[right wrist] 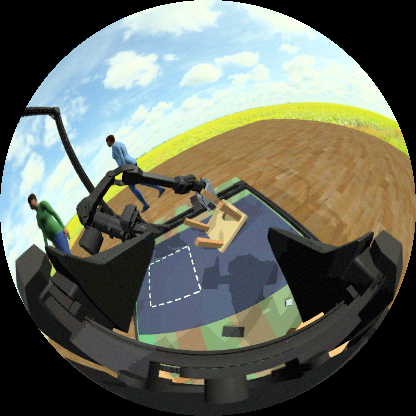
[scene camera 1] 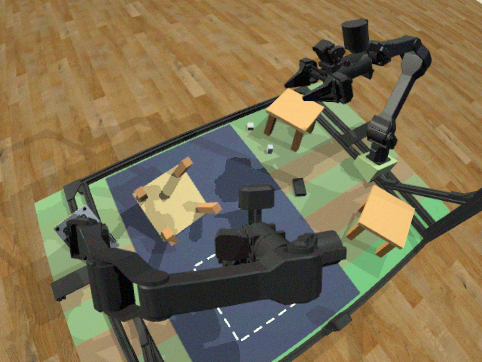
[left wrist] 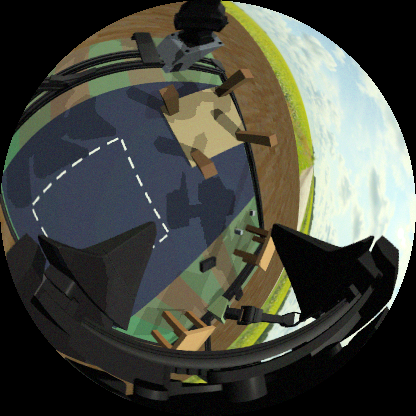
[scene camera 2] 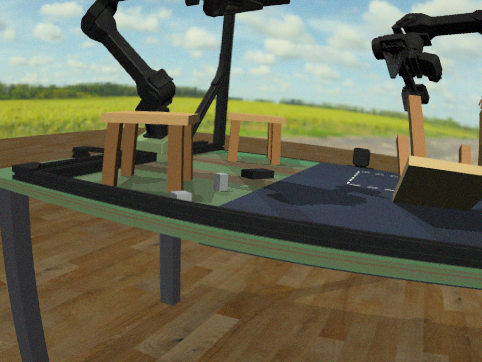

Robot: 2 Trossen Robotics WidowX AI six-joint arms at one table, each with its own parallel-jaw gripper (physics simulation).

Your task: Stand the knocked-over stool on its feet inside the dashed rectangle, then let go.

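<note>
The stool (scene camera 1: 172, 200) (scene camera 2: 445, 185) (left wrist: 200, 117) (right wrist: 227, 227) is upside down over the blue mat, legs pointing up, outside the dashed rectangle (scene camera 1: 241, 340) (left wrist: 121, 140) (right wrist: 200, 289). In scene camera 2 its seat is tilted, the near edge raised and a lower edge toward the mat. My left gripper (scene camera 2: 417, 75) (left wrist: 216, 229) is open and empty, above and apart from the stool; its arm hides its fingers and part of the rectangle in scene camera 1. My right gripper (scene camera 1: 296, 93) (right wrist: 211, 236) is open and empty, high above another stool at the upper right of scene camera 1.
Two other stools stand upright, one (scene camera 1: 295, 107) (scene camera 2: 150, 118) near the far edge, one (scene camera 1: 385, 217) (scene camera 2: 257, 119) at the right of scene camera 1. Small white blocks (scene camera 1: 270, 149) (scene camera 2: 220, 182) and a flat black box (scene camera 1: 299, 186) (right wrist: 233, 331) lie beside the blue mat (scene camera 1: 240, 160). Black rails edge the table.
</note>
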